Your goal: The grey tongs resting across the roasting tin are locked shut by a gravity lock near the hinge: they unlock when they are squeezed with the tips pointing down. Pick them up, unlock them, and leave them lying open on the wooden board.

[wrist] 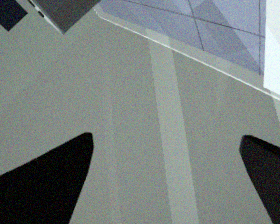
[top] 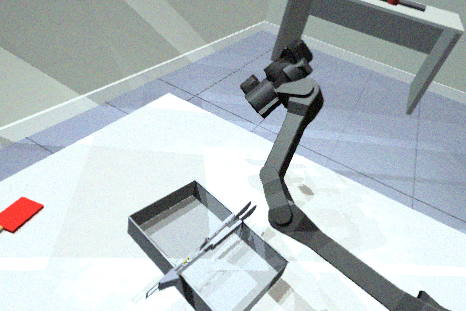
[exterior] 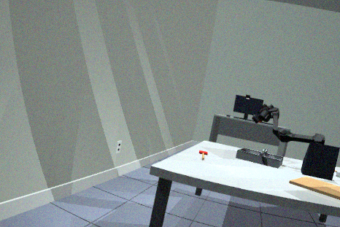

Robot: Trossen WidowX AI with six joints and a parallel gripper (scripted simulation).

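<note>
Right now the grey roasting tin is 380 mm to the left of my gripper tip, 280 mm below it and 110 mm behind it. The rest, counted from my gripper tip: yellow lock piece 460 mm to the left, 240 mm below, 110 mm behind; then wooden board 860 mm to the left, 480 mm behind, 300 mm below; then red object 620 mm to the left, 300 mm below, 250 mm ahead.
</note>
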